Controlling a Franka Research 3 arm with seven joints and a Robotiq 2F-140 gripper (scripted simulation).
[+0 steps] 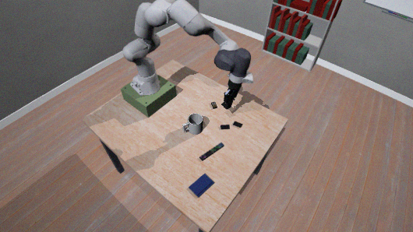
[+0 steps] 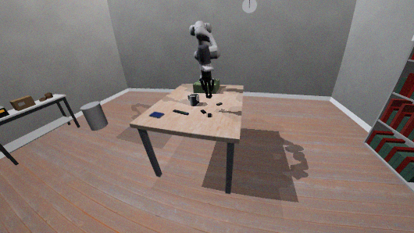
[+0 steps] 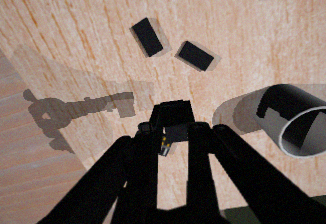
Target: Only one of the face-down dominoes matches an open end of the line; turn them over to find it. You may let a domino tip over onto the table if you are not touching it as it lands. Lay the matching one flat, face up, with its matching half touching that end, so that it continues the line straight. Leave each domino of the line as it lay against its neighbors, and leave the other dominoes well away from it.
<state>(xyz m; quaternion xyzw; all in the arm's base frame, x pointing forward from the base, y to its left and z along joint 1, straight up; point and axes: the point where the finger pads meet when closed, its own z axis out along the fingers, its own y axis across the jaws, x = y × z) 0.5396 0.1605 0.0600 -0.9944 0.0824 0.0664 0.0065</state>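
The black domino lies 30 mm below my hand and 20 mm behind it. The rest, counted from my hand: blue book 460 mm to the right, 160 mm below, 150 mm ahead; grey mug 180 mm to the right, 120 mm below, 120 mm behind.
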